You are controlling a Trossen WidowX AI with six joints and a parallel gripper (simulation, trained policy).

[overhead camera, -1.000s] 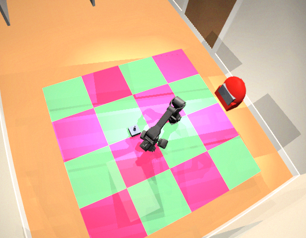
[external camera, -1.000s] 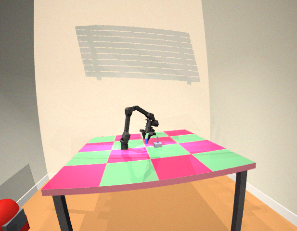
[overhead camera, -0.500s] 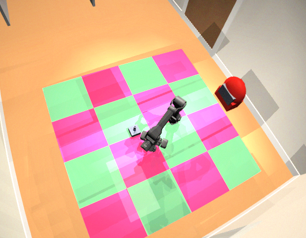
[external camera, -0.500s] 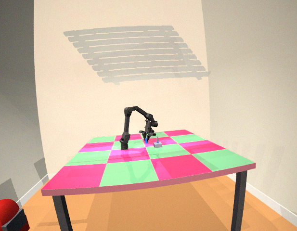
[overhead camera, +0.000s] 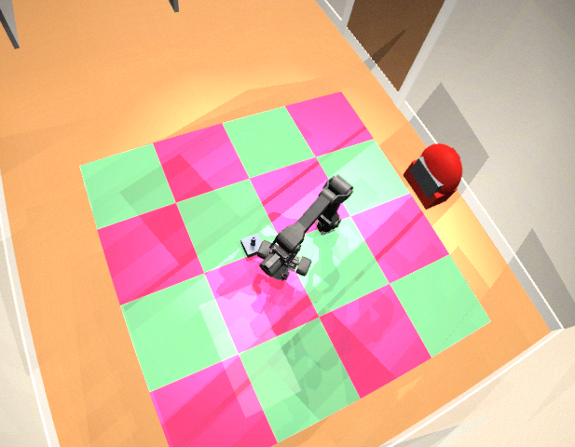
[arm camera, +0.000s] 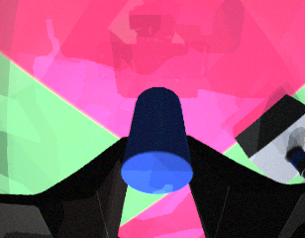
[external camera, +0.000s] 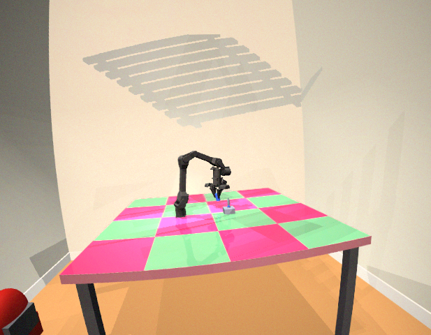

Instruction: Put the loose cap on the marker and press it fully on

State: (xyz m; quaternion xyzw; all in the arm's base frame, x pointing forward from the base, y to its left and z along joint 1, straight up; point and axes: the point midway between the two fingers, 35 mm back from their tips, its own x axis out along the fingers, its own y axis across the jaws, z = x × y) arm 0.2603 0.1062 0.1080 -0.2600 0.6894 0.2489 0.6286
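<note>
The grey holder block is 6 cm ahead of my gripper tip, 13 cm to the right of it and 6 cm below it. From my gripper tip the other things lie so: blue cap: 1 cm ahead, 1 cm to the left, 1 cm above.
</note>
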